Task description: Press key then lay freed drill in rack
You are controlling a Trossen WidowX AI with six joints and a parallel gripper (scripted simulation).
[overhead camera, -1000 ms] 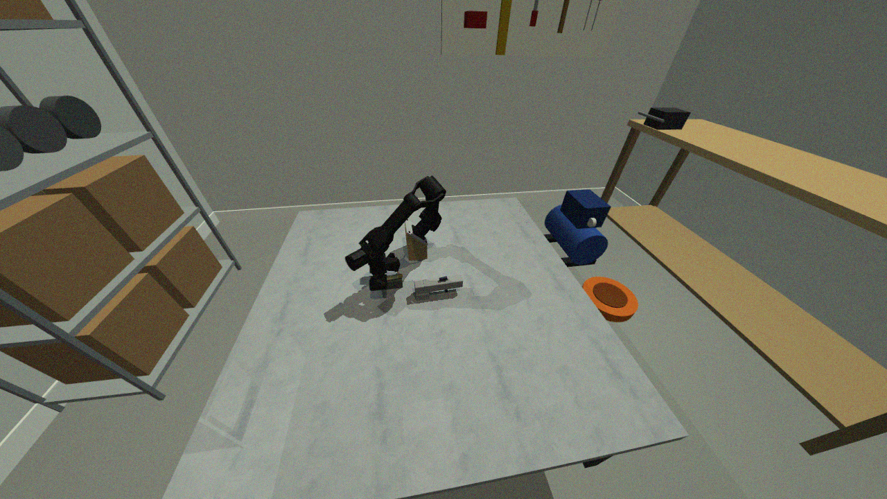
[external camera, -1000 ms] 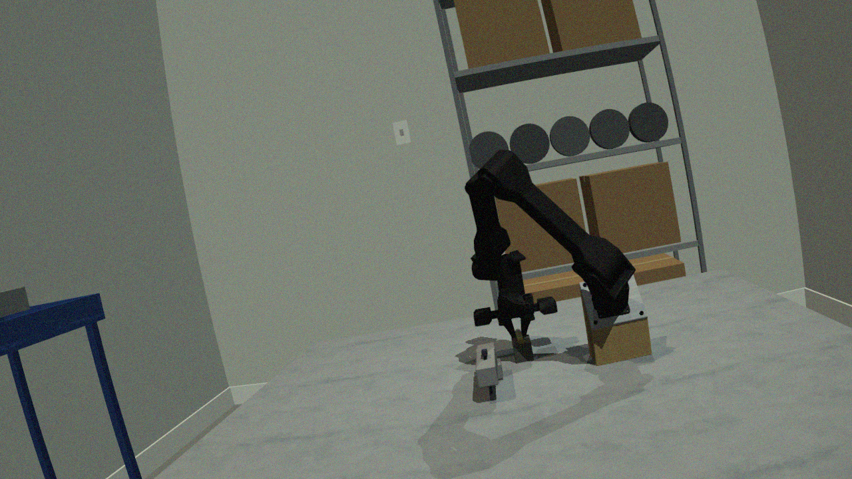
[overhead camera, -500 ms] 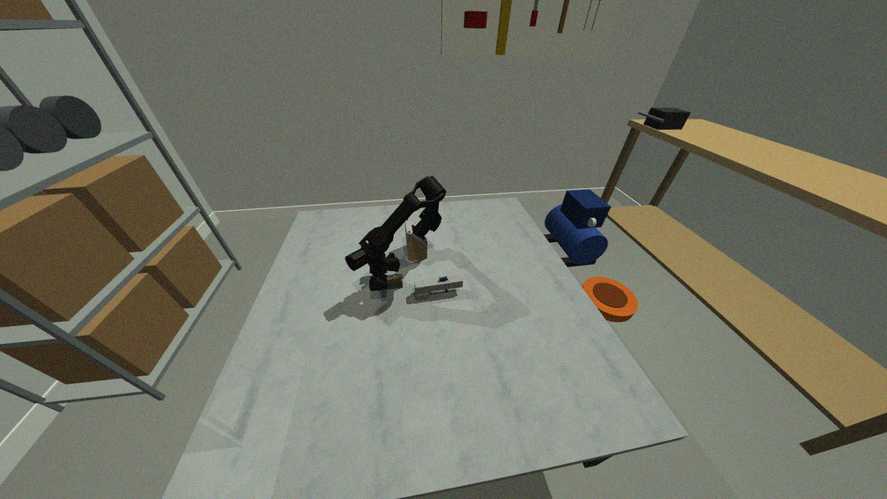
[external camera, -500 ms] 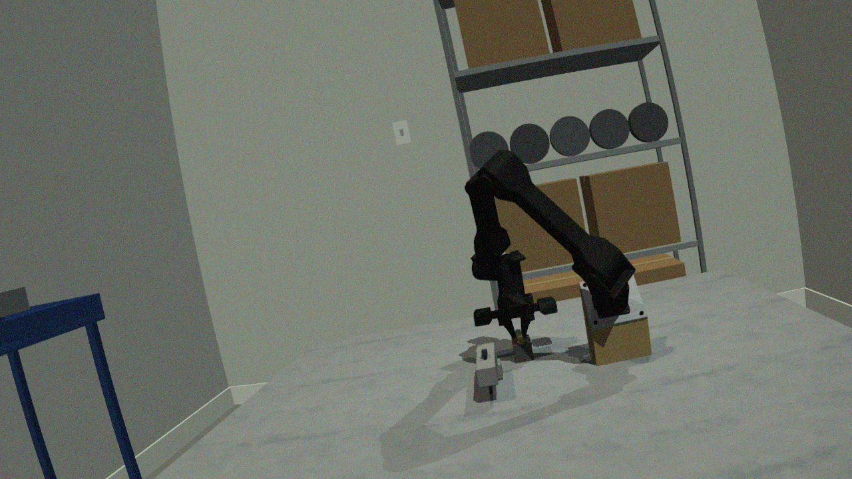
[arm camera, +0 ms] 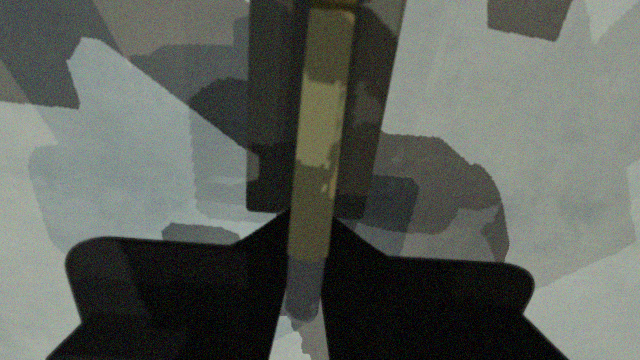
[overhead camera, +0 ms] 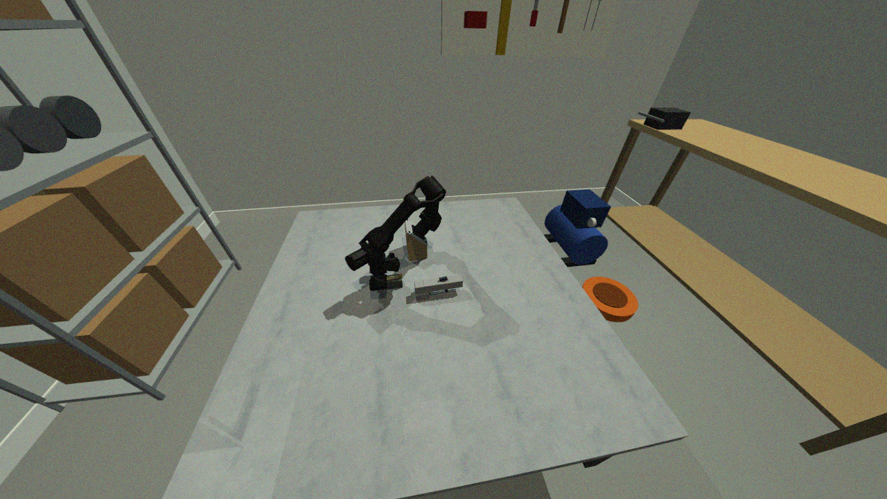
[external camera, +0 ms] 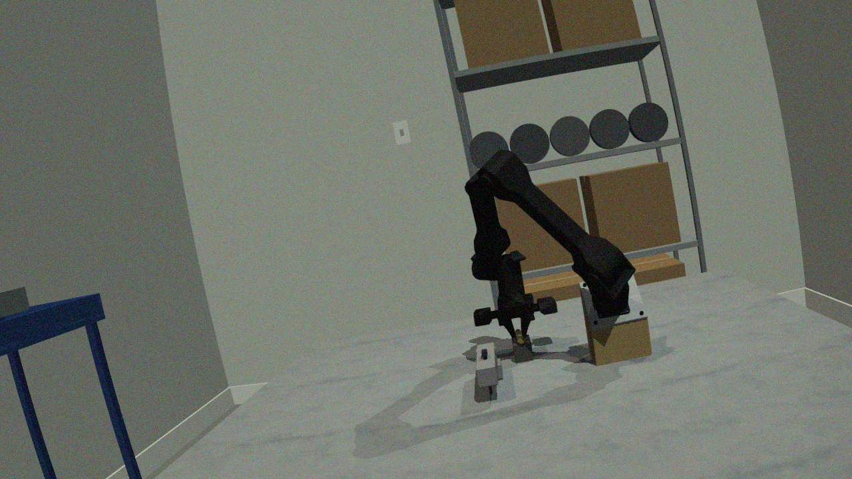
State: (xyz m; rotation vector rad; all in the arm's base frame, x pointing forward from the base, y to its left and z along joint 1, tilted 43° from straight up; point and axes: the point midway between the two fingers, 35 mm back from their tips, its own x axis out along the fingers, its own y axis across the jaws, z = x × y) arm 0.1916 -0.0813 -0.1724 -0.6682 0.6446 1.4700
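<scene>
Right now the drill is 40 mm to the left of my gripper tip and 40 mm above it. The rest, counted from my gripper tip: rack: 50 mm to the left, 10 mm above; black key: 250 mm to the left, 70 mm ahead, 40 mm above; grey fixture block: 220 mm to the left, 70 mm ahead, 30 mm above.
</scene>
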